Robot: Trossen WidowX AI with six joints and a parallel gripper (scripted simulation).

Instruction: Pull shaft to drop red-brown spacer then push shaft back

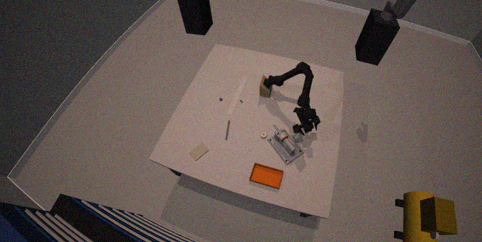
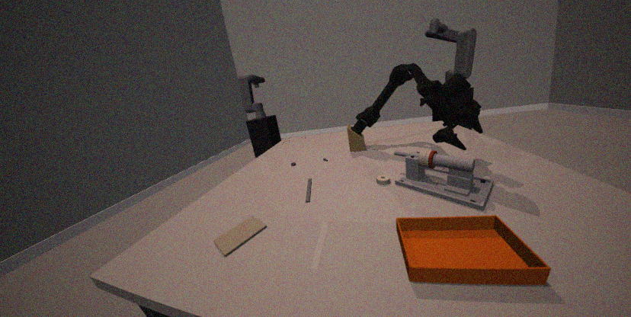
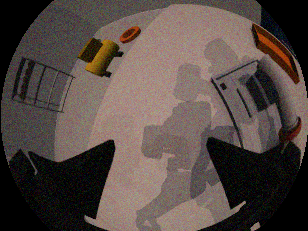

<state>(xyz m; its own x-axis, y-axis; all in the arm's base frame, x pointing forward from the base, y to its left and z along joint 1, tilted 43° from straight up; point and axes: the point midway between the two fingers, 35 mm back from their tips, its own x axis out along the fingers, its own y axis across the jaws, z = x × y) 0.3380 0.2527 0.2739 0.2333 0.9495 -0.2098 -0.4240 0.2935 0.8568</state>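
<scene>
Now: gripper tip 16 cm to the left of the red-brown spacer, 8 cm short of it and 2 cm above it. The rest, counted from my gripper tip: shaft (20 cm to the right, 5 cm ahead, 2 cm below); support block (14 cm to the right, 10 cm ahead, 5 cm below); cream spacer (32 cm to the right, 9 cm below, 6 cm ahead).
</scene>
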